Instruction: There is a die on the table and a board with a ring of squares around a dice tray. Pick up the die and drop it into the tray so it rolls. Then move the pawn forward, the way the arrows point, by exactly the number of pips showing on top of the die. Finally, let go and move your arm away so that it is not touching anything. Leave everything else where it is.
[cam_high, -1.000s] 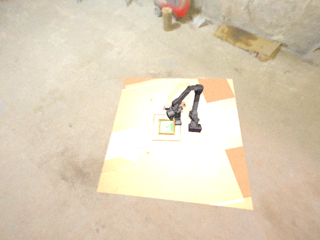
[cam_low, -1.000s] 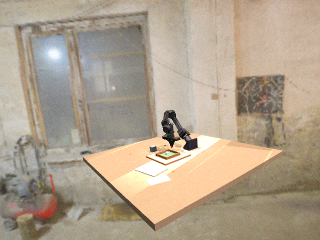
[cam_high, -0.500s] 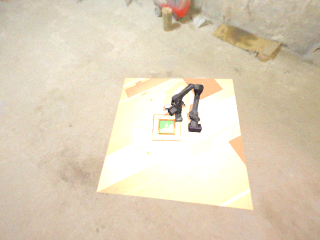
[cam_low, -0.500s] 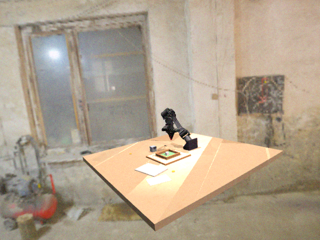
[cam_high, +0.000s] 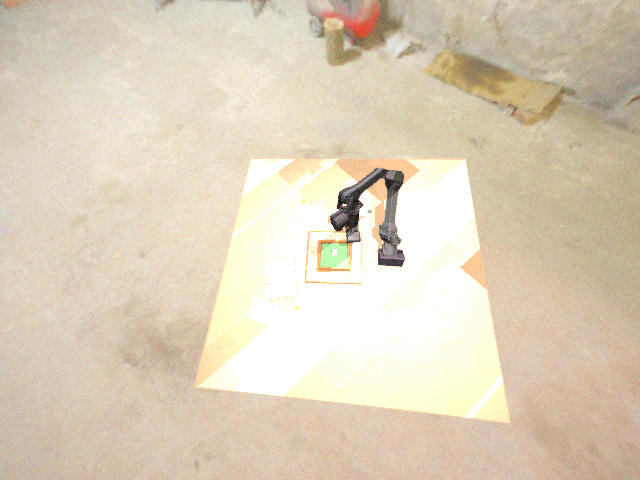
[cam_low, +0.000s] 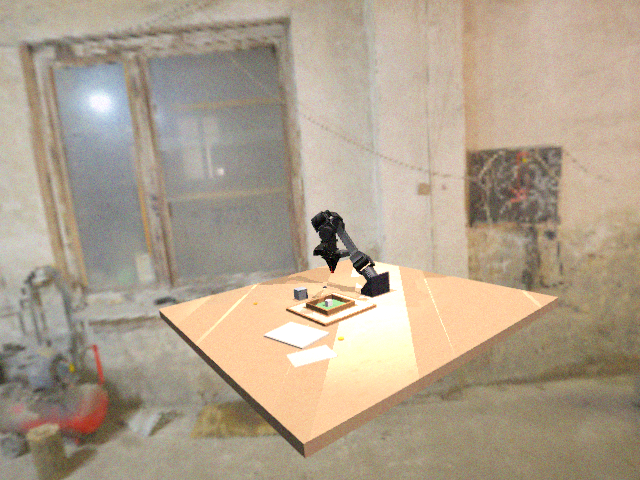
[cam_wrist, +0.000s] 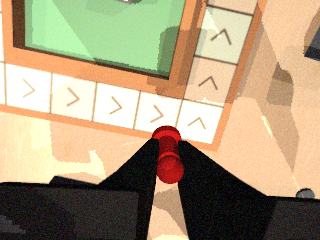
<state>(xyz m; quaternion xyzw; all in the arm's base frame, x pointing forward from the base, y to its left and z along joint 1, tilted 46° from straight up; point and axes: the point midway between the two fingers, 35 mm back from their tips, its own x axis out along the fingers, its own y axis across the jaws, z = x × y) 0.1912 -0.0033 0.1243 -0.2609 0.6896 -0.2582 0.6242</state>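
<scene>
Now: gripper tip 9 cm short of the white die, 5 cm to the right of it and 12 cm above it. Also, from my gripper tip: grey-blue cube 7 cm ahead, 17 cm to the right, 12 cm below; red pawn 1 cm above; green dice tray 9 cm ahead, 6 cm to the left, 14 cm below.
</scene>
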